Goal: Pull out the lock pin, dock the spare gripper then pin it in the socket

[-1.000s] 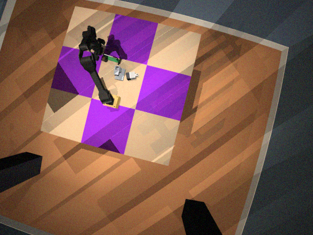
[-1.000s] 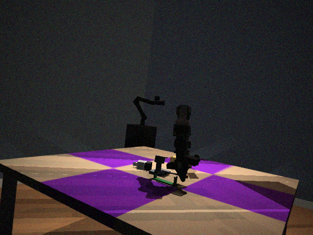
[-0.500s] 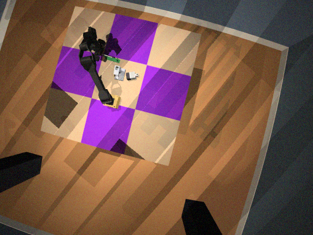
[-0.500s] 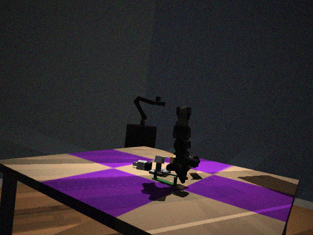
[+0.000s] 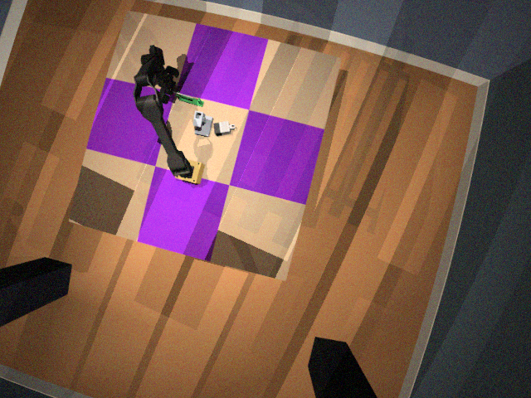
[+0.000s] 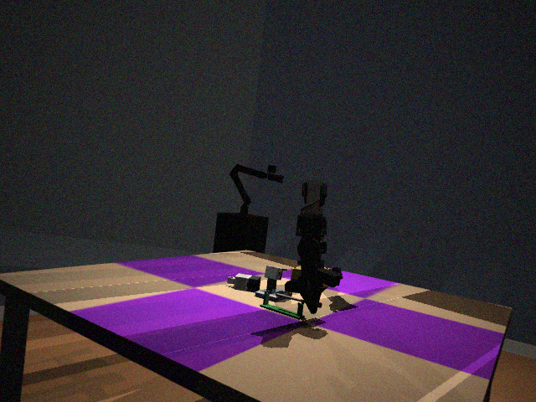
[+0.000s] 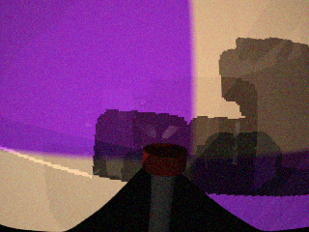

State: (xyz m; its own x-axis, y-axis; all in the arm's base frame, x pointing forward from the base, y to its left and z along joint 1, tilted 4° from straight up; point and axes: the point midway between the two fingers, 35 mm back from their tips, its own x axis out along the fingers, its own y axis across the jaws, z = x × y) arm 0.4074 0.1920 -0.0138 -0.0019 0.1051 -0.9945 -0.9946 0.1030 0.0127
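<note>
Right now my gripper tip is 100 mm to the left of the green rack and 10 mm past it. Also, from my gripper tip: spare gripper: 330 mm to the right, 130 mm behind; then mount: 210 mm to the right, 130 mm behind, 30 mm above.
</note>
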